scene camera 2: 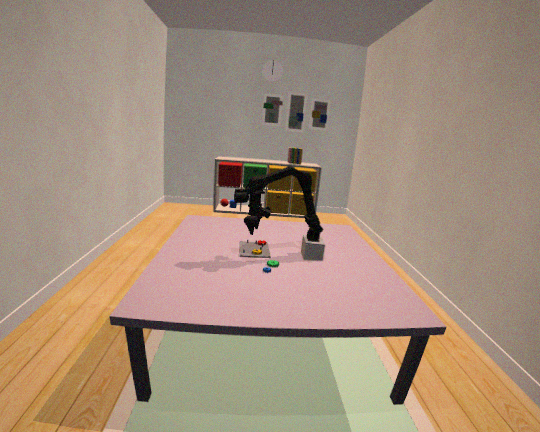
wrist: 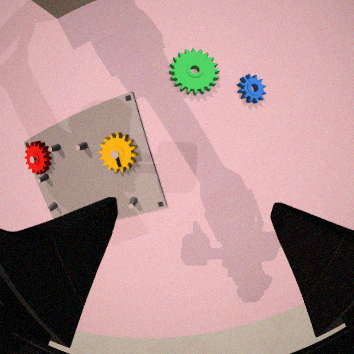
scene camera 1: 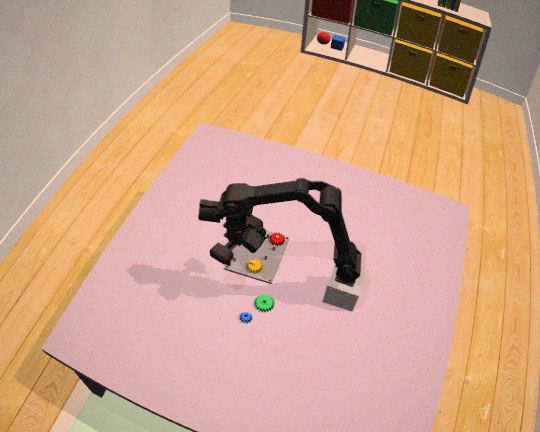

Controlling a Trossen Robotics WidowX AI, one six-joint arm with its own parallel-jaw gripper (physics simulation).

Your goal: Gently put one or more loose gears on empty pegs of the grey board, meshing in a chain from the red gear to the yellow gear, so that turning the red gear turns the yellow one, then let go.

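Frame: origin at the arm's base, x down, y right, z back, level; metres.
Seen in the pictures: gripper, fingertip midpoint: [scene camera 2: 254,231] [wrist: 198,208] [scene camera 1: 237,256]; arm's base, link origin: [scene camera 2: 312,239] [scene camera 1: 346,276].
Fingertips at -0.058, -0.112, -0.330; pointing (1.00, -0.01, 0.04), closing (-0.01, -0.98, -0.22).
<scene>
Offsets run from my fingertips to a thing's middle, as dx, dy, dz. Level surfaces: height alone.
The grey board @(+0.149, +0.150, +0.005) [scene camera 1: 276,261] [scene camera 2: 250,248] [wrist: 85,182] lies flat on the table. The red gear @(+0.147, +0.229, +0.046) [scene camera 1: 277,239] [scene camera 2: 262,242] [wrist: 42,158] and the yellow gear @(+0.147, +0.087, +0.023) [scene camera 1: 254,266] [scene camera 2: 257,251] [wrist: 126,153] sit on its pegs, apart from each other. Several pegs are bare; one empty peg @(+0.145, +0.138, +0.043) [wrist: 82,146] stands between these gears. A larger green gear @(+0.155, -0.032, +0.110) [scene camera 1: 264,303] [scene camera 2: 273,263] [wrist: 194,82] and a small blue gear @(+0.155, -0.108, +0.078) [scene camera 1: 245,317] [scene camera 2: 267,269] [wrist: 251,88] lie loose on the table, beside the board. My gripper [scene camera 1: 243,256] [scene camera 2: 251,231] [wrist: 198,208] is open and empty, above the board's far-left side in scene camera 2.
The arm's grey base block [scene camera 1: 341,295] [scene camera 2: 313,249] stands right of the board on the pink table @(dx +0.164) [scene camera 1: 380,350] [scene camera 2: 280,305]. The arm arches over from it and casts a shadow beside the board. A shelf unit [scene camera 1: 478,75] [scene camera 2: 215,185] stands against the back wall.
</scene>
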